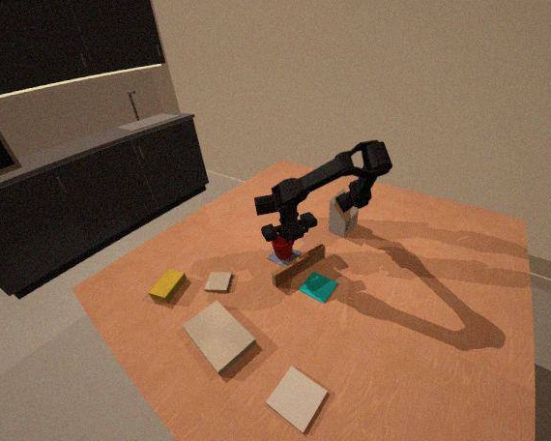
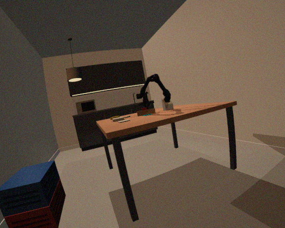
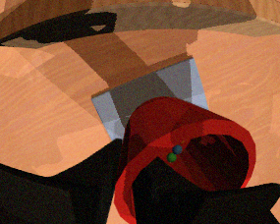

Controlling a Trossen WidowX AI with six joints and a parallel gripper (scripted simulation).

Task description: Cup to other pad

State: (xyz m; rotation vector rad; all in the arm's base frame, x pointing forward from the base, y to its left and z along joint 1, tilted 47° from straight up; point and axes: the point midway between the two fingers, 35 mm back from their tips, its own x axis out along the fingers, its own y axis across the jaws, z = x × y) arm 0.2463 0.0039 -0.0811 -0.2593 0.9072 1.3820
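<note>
Right now the blue-grey pad is 5 cm below my gripper tip, 3 cm ahead of it and 1 cm to the right of it. Round my gripper tip: red cup 3 cm ahead, 2 cm to the right; low wooden bar 8 cm to the left, 4 cm ahead, 2 cm below; teal pad 17 cm to the left, 6 cm ahead, 5 cm below.
</note>
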